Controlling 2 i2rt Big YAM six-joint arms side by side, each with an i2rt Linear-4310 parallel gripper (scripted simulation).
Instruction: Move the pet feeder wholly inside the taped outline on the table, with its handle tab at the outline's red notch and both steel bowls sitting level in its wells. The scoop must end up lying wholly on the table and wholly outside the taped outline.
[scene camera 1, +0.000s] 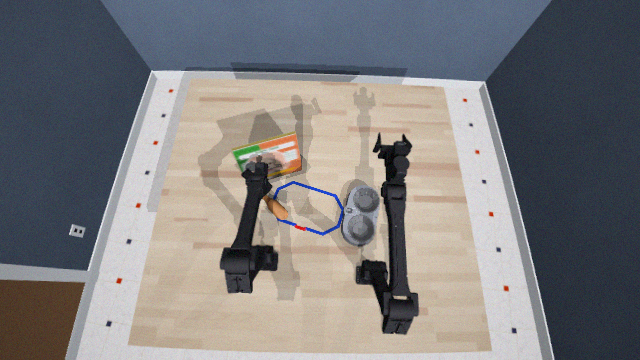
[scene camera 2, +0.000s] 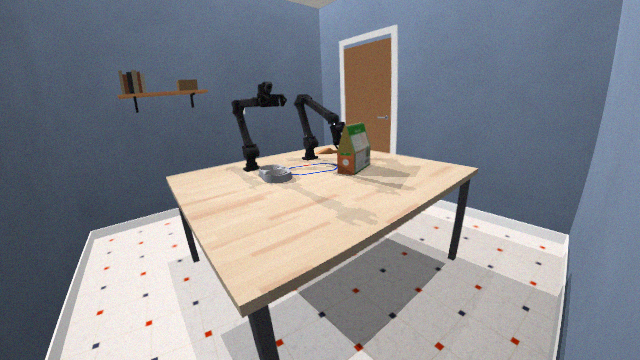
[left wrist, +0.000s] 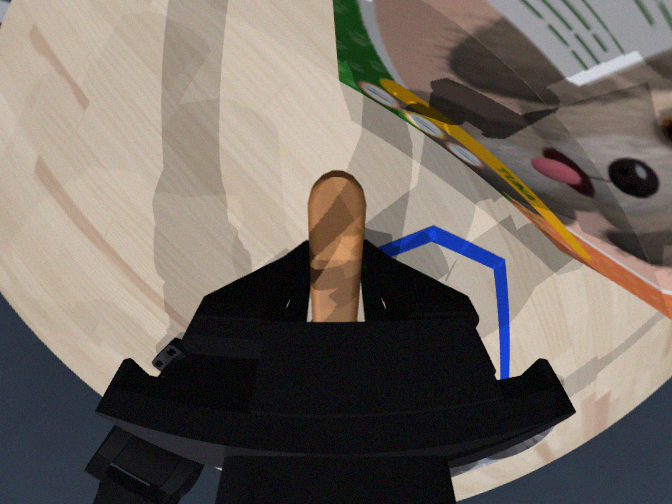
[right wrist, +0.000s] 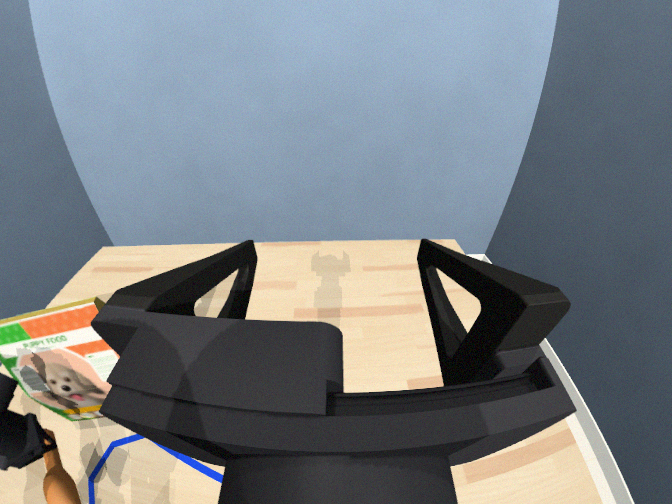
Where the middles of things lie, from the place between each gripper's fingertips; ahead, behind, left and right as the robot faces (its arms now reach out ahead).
Scene:
Now: the grey pet feeder (scene camera 1: 352, 211) 46 cm below my right hand, 21 cm behind it and 4 cm to the left of it. From my right hand the other things lie so: orange-brown scoop (left wrist: 336, 207) (48 cm to the left, 37 cm below, 24 cm behind); puppy food bag (scene camera 1: 281, 153) (54 cm to the left, 33 cm below, 1 cm behind); blue taped outline (left wrist: 434, 234) (48 cm below, 31 cm to the left, 21 cm behind).
Right now my left hand is 5 cm past the orange-brown scoop and 7 cm to the left of it. Also, from my left hand: puppy food bag: 18 cm ahead, 1 cm to the right, 5 cm above; then blue taped outline: 2 cm behind, 24 cm to the right, 10 cm below; then grey pet feeder: 2 cm behind, 52 cm to the right, 9 cm below.

